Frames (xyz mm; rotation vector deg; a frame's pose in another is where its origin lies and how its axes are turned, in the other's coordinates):
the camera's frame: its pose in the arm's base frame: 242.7 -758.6 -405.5 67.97 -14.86 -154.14
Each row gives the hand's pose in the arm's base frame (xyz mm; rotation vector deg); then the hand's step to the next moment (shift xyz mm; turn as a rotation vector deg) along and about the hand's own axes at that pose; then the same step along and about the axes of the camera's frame.
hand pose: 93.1 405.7 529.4 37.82 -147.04 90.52
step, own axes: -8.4 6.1 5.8 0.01 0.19 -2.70
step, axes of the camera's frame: 3.0 -1.8 -11.4 -1.02 -2.11 1.35
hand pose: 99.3 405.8 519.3 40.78 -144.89 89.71
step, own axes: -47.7 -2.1 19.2 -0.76 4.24 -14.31
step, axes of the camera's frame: -14.9 0.6 -49.2 -3.24 -13.37 5.83
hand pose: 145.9 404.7 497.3 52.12 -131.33 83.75
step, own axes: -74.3 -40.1 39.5 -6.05 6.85 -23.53
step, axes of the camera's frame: -31.7 21.4 -85.0 -6.46 -23.82 5.30
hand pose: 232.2 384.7 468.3 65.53 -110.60 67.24
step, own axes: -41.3 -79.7 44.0 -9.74 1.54 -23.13
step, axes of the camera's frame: -31.5 46.0 -83.0 -9.79 -23.16 -0.22
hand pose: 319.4 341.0 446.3 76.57 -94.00 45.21
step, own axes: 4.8 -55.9 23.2 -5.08 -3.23 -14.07
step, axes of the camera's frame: -18.1 37.0 -44.6 -8.70 -12.27 -2.82
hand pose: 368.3 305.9 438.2 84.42 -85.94 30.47
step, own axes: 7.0 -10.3 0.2 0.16 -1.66 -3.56
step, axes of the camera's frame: -7.6 7.3 -6.6 -3.33 -1.88 -0.91
